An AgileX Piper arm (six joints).
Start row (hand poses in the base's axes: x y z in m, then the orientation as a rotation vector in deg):
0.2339, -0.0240, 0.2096, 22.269, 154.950, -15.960
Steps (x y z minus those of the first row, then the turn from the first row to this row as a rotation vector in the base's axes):
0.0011, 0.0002, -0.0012, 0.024, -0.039, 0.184
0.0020, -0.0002, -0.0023, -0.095, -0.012, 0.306
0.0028, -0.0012, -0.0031, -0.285, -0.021, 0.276
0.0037, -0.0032, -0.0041, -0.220, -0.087, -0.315
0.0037, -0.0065, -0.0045, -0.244, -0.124, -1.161
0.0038, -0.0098, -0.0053, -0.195, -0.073, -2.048
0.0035, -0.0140, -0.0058, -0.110, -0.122, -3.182
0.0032, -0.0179, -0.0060, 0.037, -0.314, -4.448
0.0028, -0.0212, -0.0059, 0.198, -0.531, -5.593
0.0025, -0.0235, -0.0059, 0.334, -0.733, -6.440
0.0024, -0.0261, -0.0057, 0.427, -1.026, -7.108
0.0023, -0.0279, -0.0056, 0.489, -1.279, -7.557
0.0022, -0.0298, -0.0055, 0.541, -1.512, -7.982
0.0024, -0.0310, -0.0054, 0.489, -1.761, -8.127
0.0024, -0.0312, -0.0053, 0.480, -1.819, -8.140
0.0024, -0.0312, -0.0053, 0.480, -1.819, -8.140
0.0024, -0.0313, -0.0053, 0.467, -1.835, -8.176
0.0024, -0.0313, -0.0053, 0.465, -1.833, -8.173
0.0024, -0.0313, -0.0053, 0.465, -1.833, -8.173
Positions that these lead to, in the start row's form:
0.2350, -0.0238, 0.2084, 22.027, 154.940, -15.865
0.2359, -0.0242, 0.2073, 21.825, 154.952, -15.998
0.2367, -0.0252, 0.2065, 21.811, 154.894, -16.259
0.2376, -0.0272, 0.2055, 22.638, 154.773, -16.321
0.2376, -0.0305, 0.2051, 23.784, 154.621, -16.581
0.2377, -0.0338, 0.2043, 25.004, 154.560, -16.779
0.2374, -0.0380, 0.2038, 26.573, 154.362, -16.969
0.2371, -0.0419, 0.2036, 28.341, 154.004, -17.073
0.2367, -0.0452, 0.2037, 29.944, 153.630, -17.115
0.2364, -0.0475, 0.2037, 31.133, 153.307, -17.112
0.2363, -0.0501, 0.2039, 32.063, 152.912, -17.091
0.2362, -0.0519, 0.2040, 32.686, 152.590, -17.062
0.2361, -0.0538, 0.2041, 33.273, 152.287, -17.045
0.2363, -0.0550, 0.2042, 33.449, 152.002, -17.087
0.2363, -0.0552, 0.2043, 33.463, 151.940, -17.086
0.2363, -0.0552, 0.2043, 33.463, 151.940, -17.086
0.2363, -0.0553, 0.2043, 33.508, 151.914, -17.109
0.2363, -0.0553, 0.2043, 33.503, 151.916, -17.112
0.2363, -0.0553, 0.2043, 33.503, 151.916, -17.112

